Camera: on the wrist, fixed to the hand. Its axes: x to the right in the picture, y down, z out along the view.
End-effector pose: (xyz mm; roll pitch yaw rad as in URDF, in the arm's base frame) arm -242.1 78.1 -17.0 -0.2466 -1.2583 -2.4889
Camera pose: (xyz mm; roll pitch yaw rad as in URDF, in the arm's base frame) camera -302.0 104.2 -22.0 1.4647 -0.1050 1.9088
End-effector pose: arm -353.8 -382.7 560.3 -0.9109 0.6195 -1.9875
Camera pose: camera -416.8 -365.7 565.7 -0.7312 -0.7479 -2.8239
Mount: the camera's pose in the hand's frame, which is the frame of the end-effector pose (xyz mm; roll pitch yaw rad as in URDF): 5.0 -47.6 -44.7 0.1902 -0.0845 -1.5657
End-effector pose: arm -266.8 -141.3 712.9 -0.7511 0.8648 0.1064
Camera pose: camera -256.8 -205.9 709.0 -0.8621 -0.4976 -0.7620
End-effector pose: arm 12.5 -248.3 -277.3 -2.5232 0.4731 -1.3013
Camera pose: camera 33.9 -277.3 -222.6 -2.4123 -0.4675 0.0015
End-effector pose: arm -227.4 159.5 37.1 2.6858 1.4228 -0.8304
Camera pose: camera -168.0 187.1 35.0 -1.5074 0.0810 1.2752
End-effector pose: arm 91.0 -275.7 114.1 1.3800 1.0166 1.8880
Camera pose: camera 71.7 -328.7 80.8 -1.2130 0.5361 -0.9319
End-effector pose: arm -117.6 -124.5 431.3 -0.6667 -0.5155 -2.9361
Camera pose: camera -137.9 -62.3 428.8 0.8471 -0.6389 1.3499
